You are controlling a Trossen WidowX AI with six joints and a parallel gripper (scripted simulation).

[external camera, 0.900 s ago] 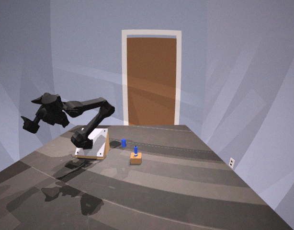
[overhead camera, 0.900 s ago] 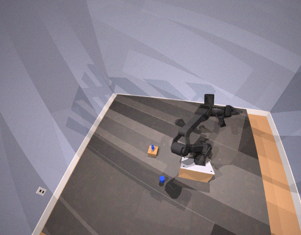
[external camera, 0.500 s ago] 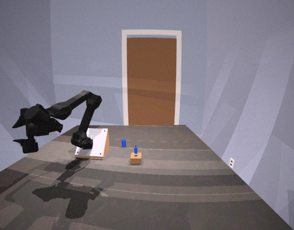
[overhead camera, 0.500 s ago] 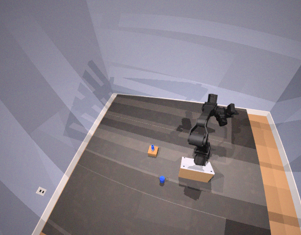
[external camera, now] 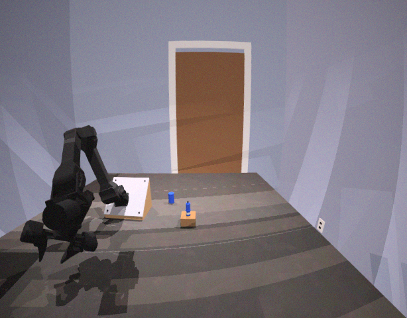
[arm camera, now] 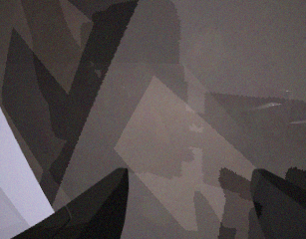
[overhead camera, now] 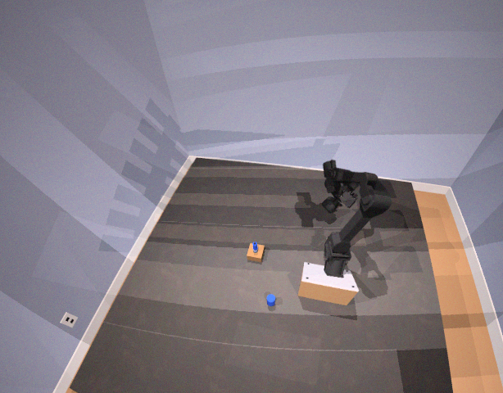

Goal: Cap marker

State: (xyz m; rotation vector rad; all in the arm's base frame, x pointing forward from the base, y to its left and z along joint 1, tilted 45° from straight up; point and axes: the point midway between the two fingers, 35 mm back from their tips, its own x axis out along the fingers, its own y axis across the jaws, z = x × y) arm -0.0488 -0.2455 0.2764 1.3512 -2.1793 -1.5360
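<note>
My gripper tip is 290 mm short of the blue cap, 500 mm to the right of it and 40 mm above it. Round my gripper tip: holder block (380 mm ahead, 300 mm to the left, 40 mm below).
</note>
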